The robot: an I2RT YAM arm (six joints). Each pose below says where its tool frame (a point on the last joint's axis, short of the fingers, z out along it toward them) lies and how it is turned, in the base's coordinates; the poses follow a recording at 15 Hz.
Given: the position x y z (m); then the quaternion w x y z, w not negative.
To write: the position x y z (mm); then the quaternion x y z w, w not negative. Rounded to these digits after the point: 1 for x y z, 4 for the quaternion.
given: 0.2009 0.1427 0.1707 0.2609 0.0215 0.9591 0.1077
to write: 200.9 142.7 170.7 0.0215 0.9591 0.1077 0.2609
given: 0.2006 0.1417 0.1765 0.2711 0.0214 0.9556 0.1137
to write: 200.6 141.7 176.5 0.0214 0.9556 0.1137 0.2711
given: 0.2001 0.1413 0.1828 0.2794 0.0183 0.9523 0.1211
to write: 200.1 141.3 182.8 0.0183 0.9523 0.1211 0.2794
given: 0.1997 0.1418 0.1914 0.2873 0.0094 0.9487 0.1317
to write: 199.7 141.8 191.4 0.0094 0.9487 0.1317 0.2873
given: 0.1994 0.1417 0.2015 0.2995 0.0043 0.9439 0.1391
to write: 199.4 141.7 201.5 0.0043 0.9439 0.1391 0.2995
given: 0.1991 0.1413 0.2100 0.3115 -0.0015 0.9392 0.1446
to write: 199.1 141.3 210.0 -0.0015 0.9392 0.1446 0.3115
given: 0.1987 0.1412 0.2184 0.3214 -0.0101 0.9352 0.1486
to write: 198.7 141.2 218.4 -0.0101 0.9352 0.1486 0.3214
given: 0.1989 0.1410 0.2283 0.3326 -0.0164 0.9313 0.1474
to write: 198.9 141.0 228.3 -0.0164 0.9313 0.1474 0.3326
